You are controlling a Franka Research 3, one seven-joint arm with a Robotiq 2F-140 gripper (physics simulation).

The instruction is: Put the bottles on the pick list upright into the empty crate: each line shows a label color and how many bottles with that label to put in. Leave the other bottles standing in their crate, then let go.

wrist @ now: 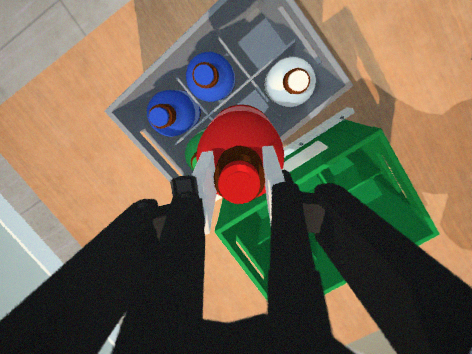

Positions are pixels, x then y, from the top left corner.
Scene:
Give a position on a red bottle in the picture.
236, 135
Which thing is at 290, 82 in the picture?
A white bottle.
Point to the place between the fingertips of the gripper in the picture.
At 239, 167

